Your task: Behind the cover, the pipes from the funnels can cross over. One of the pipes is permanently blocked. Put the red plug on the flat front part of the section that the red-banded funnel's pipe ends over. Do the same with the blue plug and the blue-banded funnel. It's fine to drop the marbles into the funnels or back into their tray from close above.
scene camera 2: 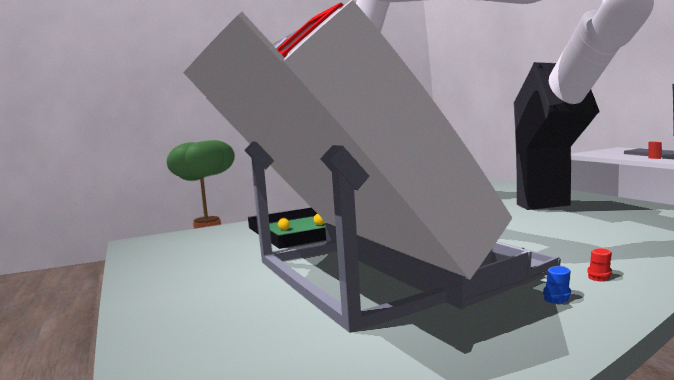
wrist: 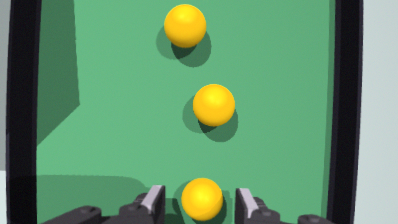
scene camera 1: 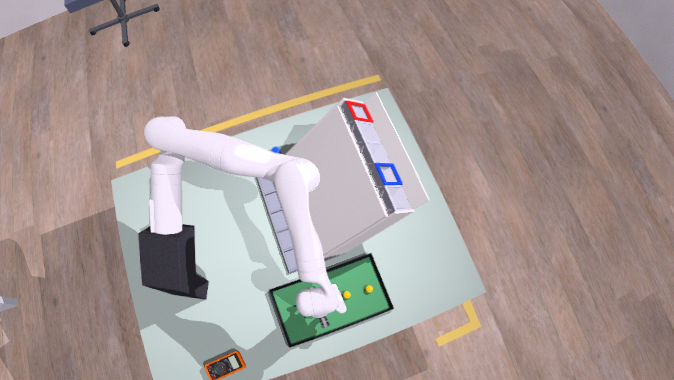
I see my gripper [wrist: 200, 203], a green tray [scene camera 1: 354, 276], a yellow marble [wrist: 201, 193], a yellow marble [wrist: 185, 31] and a yellow marble [wrist: 213, 105].
The green tray also shows in scene camera 2 [scene camera 2: 302, 230] and in the wrist view [wrist: 103, 103].
